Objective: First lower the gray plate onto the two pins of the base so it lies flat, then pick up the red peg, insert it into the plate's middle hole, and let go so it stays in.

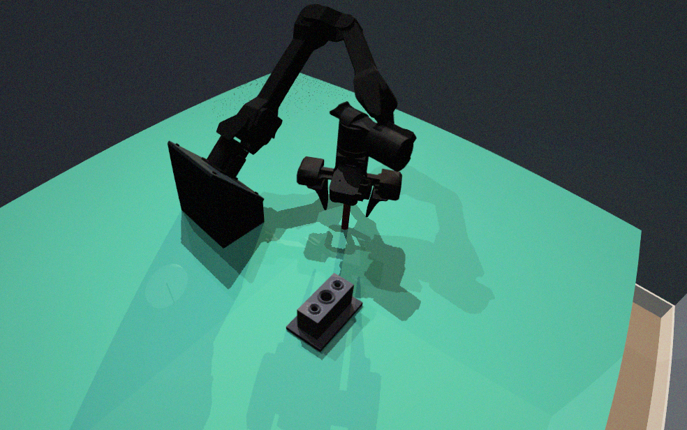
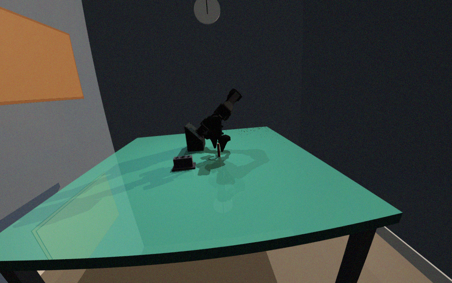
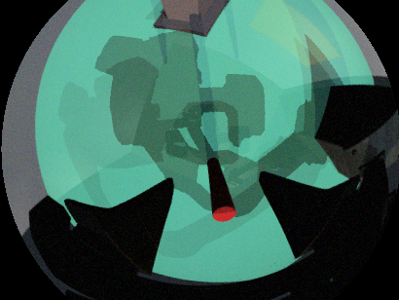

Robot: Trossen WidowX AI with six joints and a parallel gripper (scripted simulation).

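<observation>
My gripper tip is 200 mm to the left of the gray plate and 100 mm short of it. Also, from my gripper tip: red peg right at my gripper tip.
</observation>
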